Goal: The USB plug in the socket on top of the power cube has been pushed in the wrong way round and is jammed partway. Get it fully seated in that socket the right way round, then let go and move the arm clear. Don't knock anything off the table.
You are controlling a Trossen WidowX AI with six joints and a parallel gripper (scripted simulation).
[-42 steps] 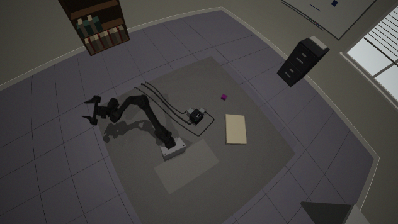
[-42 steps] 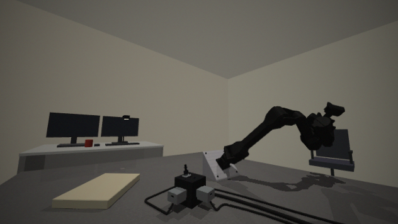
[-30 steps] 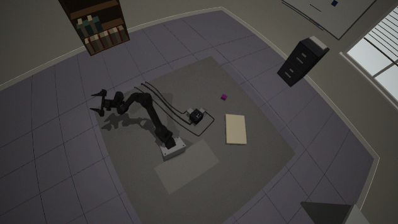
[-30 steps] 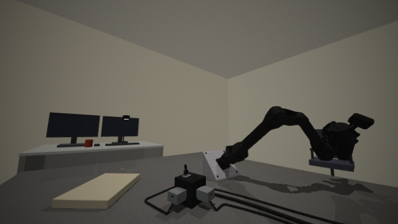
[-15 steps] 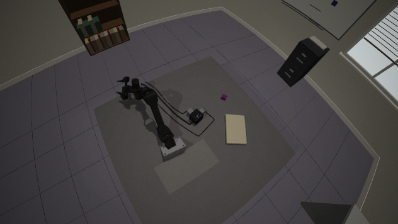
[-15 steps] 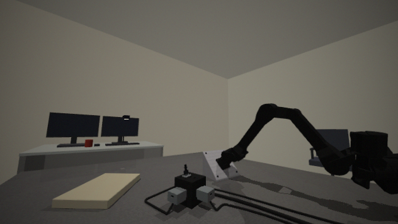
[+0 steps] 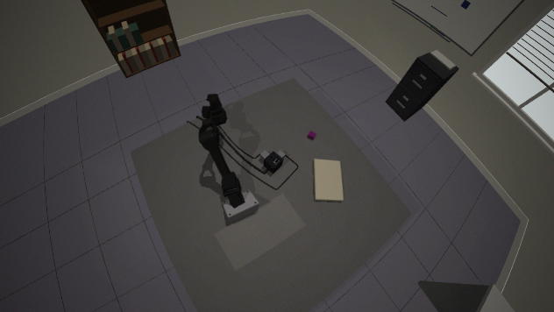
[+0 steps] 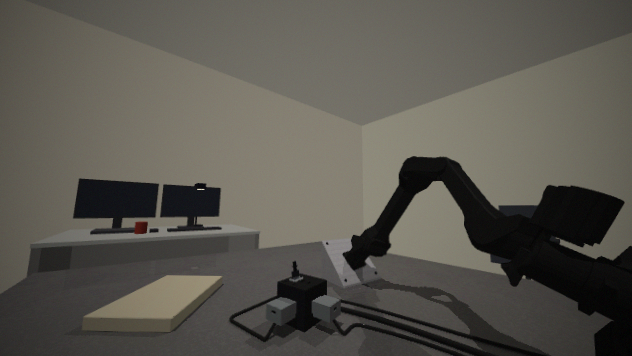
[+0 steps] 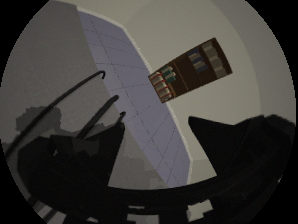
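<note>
Right now my gripper tip is 160 mm short of the dark USB plug, 550 mm to the left of it and 10 mm below it. The rest, counted from my gripper tip: beige slab: 380 mm ahead, 780 mm to the right, 70 mm below; purple block: 490 mm ahead, 490 mm to the right, 70 mm below.
</note>
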